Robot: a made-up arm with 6 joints.
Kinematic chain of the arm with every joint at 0, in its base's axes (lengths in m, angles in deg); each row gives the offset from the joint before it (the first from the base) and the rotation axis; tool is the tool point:
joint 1: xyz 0 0 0.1 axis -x
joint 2: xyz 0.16 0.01 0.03 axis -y
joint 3: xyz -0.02 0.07 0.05 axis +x
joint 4: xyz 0.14 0 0 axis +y
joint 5: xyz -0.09 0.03 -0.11 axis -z
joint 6: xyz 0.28 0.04 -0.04 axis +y
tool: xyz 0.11 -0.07 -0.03
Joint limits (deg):
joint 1: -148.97..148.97
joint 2: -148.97..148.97
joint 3: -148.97..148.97
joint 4: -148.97..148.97
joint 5: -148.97..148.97
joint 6: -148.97..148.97
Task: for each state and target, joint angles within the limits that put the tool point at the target. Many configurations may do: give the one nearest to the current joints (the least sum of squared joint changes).
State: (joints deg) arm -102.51 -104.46 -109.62 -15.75 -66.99 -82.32
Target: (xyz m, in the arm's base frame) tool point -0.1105 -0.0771 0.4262
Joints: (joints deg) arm -126.32 -109.01 -48.43 -37.35 -63.66 -59.28
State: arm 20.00 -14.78 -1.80 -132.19 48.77 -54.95
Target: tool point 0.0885 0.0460 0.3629
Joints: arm 24.60 9.18 -3.06 -148.97 26.11 -57.39
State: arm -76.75 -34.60 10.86 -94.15 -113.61 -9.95
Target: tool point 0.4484 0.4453 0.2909
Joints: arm -65.08 -9.51 -12.66 -101.43 -129.94 -8.86
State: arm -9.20 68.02 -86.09 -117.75 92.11 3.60
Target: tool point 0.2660 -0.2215 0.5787
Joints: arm -5.75 36.33 -66.52 -109.89 102.17 2.94
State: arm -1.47 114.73 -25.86 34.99 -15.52 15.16
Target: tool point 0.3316 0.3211 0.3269
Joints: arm 20.64 120.85 -8.00 42.79 -29.11 15.39
